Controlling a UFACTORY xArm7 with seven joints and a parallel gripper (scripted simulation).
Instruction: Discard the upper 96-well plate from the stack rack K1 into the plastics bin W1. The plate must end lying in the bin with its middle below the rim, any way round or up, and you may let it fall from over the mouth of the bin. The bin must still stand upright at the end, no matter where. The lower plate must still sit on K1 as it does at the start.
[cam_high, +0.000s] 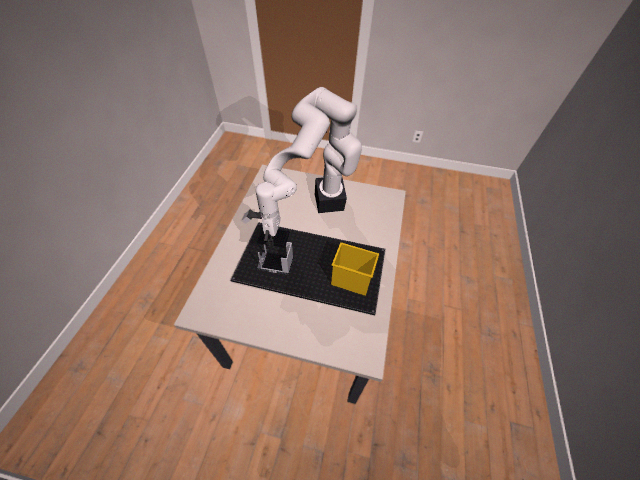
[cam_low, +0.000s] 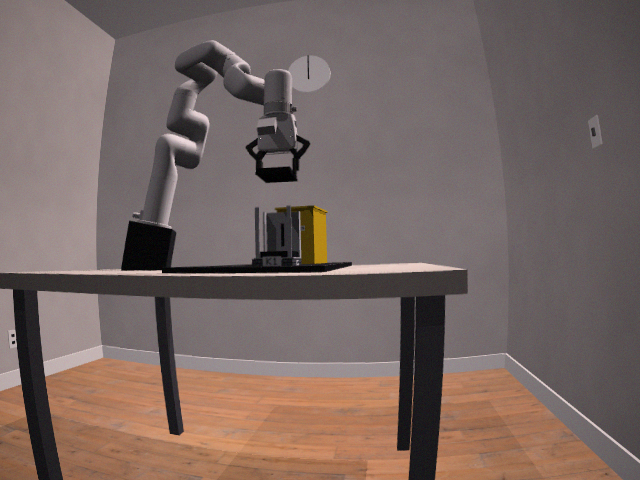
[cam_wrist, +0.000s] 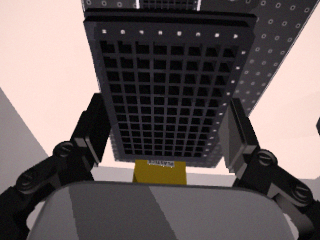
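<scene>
Right now the yellow bin W1 is 60 mm ahead of my hand, 370 mm to the left of it and 150 mm below it. The rest, counted from my hand: rack label K1: 10 mm behind, 90 mm to the right, 230 mm below; then black 96-well plate: 10 mm below.
</scene>
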